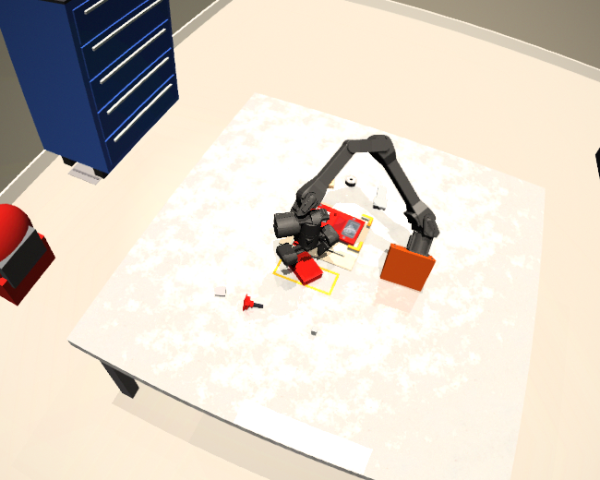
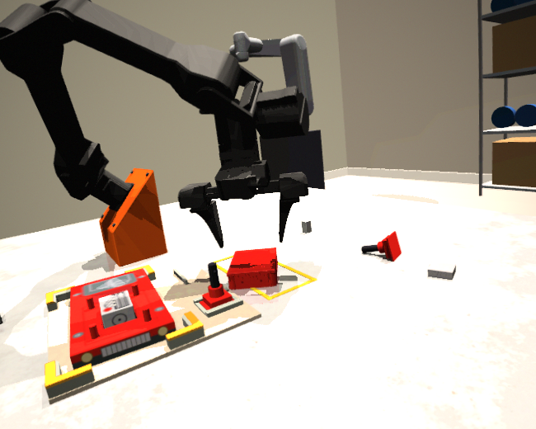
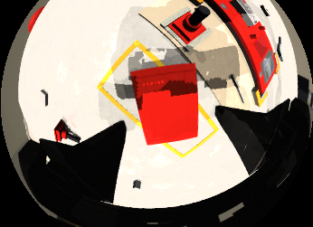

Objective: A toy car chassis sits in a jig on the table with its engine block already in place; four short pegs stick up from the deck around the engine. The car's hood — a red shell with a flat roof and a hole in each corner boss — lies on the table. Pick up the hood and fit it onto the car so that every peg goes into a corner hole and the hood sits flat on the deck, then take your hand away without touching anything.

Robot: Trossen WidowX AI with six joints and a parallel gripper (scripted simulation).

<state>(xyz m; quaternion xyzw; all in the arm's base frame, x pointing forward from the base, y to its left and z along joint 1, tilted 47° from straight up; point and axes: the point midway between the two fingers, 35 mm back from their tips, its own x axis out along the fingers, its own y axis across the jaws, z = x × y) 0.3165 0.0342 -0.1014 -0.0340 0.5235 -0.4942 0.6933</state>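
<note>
Right now my gripper tip is 3 cm above the hood. From my gripper tip the other things lie so: grey engine block 1 cm ahead, 20 cm to the right, 3 cm below.
</note>
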